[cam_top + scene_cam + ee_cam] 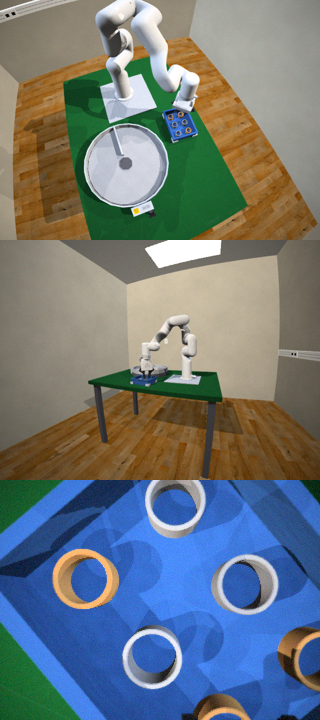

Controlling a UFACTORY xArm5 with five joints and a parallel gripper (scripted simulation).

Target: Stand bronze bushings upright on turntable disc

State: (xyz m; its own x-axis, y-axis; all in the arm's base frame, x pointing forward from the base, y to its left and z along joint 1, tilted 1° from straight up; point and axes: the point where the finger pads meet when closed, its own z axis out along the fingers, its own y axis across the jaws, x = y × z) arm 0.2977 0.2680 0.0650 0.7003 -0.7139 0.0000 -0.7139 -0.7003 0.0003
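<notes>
Now: hand 50 mm short of the blue crate, 30 mm to the left of it and 50 mm above it. Also, from my hand: grey turntable disc: 160 mm ahead, 390 mm to the right, 20 mm below.
</notes>
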